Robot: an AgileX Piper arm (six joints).
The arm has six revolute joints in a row. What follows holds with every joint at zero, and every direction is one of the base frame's. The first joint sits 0.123 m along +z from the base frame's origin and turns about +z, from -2.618 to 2.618 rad. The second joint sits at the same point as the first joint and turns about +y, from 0 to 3.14 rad. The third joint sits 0.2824 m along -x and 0.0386 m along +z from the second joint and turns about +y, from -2.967 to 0 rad. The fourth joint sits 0.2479 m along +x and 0.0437 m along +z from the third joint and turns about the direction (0.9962, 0, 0.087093), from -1.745 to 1.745 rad. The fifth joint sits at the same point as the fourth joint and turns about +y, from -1.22 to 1.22 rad. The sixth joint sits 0.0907 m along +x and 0.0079 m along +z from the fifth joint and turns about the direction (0.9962, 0, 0.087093), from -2.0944 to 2.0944 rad. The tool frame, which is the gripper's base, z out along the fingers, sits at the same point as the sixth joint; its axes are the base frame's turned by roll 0, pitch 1.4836 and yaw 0 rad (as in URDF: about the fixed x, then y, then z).
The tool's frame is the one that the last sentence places.
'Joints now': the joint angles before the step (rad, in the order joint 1, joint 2, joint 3, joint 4, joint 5, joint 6). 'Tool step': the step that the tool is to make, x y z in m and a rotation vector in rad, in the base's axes. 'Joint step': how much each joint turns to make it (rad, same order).
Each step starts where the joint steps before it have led.
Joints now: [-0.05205 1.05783 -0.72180 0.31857 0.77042 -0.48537]
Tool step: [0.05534 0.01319 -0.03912 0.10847 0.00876 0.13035]
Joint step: [0.01025 0.27817 -0.02909 0.34940 -0.13708 -0.37988]
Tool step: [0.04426 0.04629 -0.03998 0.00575 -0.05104 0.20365]
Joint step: [0.15496 0.25232 -0.06854 0.29301 -0.13216 -0.37383]
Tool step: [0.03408 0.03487 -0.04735 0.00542 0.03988 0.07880]
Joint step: [0.09001 0.24178 -0.10340 0.18447 -0.04983 -0.18921]
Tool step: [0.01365 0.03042 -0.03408 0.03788 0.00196 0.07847]
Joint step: [0.06593 0.15253 -0.06290 0.22660 0.00514 -0.23562]
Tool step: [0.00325 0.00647 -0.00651 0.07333 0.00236 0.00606]
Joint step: [0.00089 0.03735 -0.01036 0.13737 0.05382 -0.11112]
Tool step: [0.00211 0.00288 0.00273 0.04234 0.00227 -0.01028]
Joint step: [0.00003 0.00303 -0.00848 0.04116 0.02699 -0.00952]
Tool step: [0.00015 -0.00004 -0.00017 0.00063 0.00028 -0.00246]
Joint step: [-0.00003 0.00060 0.00002 0.00319 -0.00091 -0.00097]
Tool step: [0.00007 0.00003 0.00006 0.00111 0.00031 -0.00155]
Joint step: [0.00003 -0.00001 -0.00002 0.00190 -0.00001 0.00006]
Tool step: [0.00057 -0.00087 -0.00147 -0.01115 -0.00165 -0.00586]
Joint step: [-0.00003 0.00274 -0.00001 0.00000 -0.01248 -0.00229]
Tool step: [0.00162 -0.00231 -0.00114 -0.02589 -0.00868 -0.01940]
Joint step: [0.00001 -0.00001 0.00003 0.00121 -0.03348 -0.00205]
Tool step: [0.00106 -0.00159 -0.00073 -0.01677 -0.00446 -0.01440]
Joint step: [0.00001 -0.00001 -0.00002 0.00028 -0.02251 0.00112]
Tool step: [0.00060 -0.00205 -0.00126 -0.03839 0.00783 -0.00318]
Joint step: [0.00106 0.00000 -0.00582 -0.06889 -0.02938 0.05725]
